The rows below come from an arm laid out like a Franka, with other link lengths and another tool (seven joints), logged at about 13 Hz.
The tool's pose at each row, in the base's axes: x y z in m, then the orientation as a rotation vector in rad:
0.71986 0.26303 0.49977 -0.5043 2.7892 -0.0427
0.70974 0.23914 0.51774 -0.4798 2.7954 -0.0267
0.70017 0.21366 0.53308 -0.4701 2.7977 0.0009
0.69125 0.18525 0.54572 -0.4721 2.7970 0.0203
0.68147 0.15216 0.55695 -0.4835 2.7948 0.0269
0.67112 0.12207 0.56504 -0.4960 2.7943 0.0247
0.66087 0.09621 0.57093 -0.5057 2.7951 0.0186
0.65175 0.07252 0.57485 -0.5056 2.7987 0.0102
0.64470 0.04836 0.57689 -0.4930 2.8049 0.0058
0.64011 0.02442 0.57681 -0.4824 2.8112 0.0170
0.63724 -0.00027 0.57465 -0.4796 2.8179 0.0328
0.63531 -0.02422 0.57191 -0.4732 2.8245 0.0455
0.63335 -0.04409 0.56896 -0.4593 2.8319 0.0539
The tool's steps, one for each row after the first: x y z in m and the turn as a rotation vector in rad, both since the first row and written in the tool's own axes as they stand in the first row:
0.01205 -0.02047 -0.02078 -0.0086 0.0004 0.0190
0.02493 -0.04241 -0.03892 -0.0263 -0.0022 0.0288
0.03904 -0.06708 -0.05436 -0.0396 -0.0049 0.0295
0.05594 -0.09574 -0.06884 -0.0453 -0.0062 0.0222
0.07323 -0.12114 -0.08043 -0.0454 -0.0047 0.0134
0.08961 -0.14242 -0.08978 -0.0426 -0.0018 0.0062
0.10480 -0.16188 -0.09686 -0.0375 0.0027 0.0058
0.11886 -0.18233 -0.10154 -0.0338 0.0074 0.0145
0.13127 -0.20322 -0.10344 -0.0410 0.0108 0.0236
0.14301 -0.22523 -0.10286 -0.0523 0.0151 0.0278
0.15383 -0.24681 -0.10143 -0.0611 0.0193 0.0341
0.16332 -0.26453 -0.09970 -0.0661 0.0238 0.0451

